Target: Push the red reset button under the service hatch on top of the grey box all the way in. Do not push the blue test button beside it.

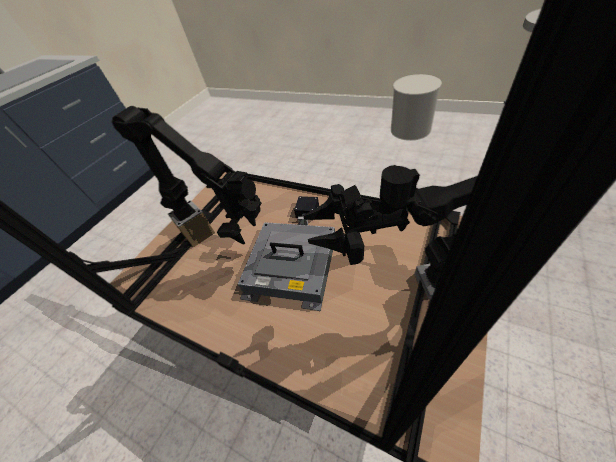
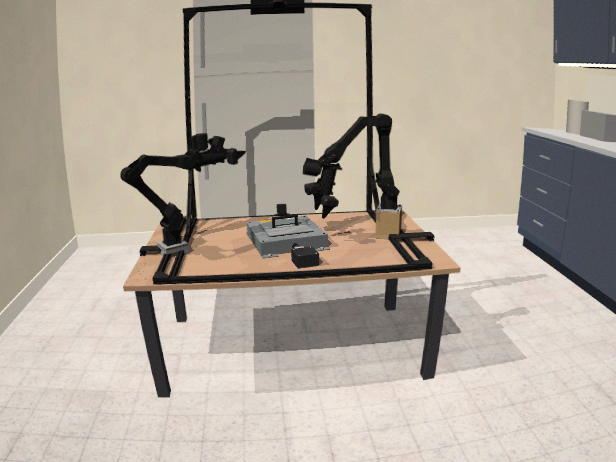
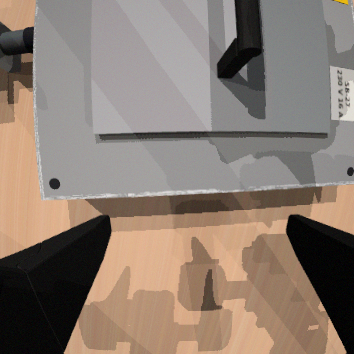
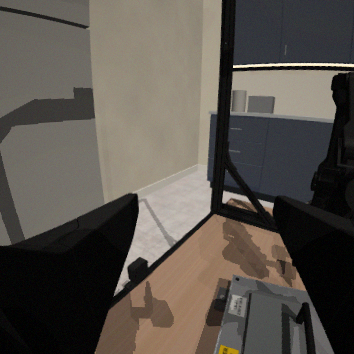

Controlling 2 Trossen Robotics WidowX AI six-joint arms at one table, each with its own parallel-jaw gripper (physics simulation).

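The grey box (image 1: 321,267) (image 2: 285,245) (image 3: 65,125) (image 4: 260,286) stands on the table. Its service hatch (image 1: 282,268) (image 2: 301,231) (image 3: 150,75) (image 4: 267,325) lies flat and closed on top, with a black handle (image 1: 286,245) (image 2: 285,217) (image 3: 248,30) (image 4: 306,320) standing up from it. The red and blue buttons do not show; the hatch covers what is under it. My left gripper (image 1: 249,233) (image 2: 321,212) (image 3: 199,223) is open and empty, pointing down above the table beside the box. My right gripper (image 1: 307,229) (image 4: 206,203) is open and empty, level and high above the box's side.
A small black box (image 1: 306,205) (image 2: 305,256) sits close beside the grey box, at its connector side. A tan block (image 1: 198,231) (image 2: 389,223) stands at the left arm's base. Black frame rails (image 2: 295,276) run along the table (image 1: 300,325) edges.
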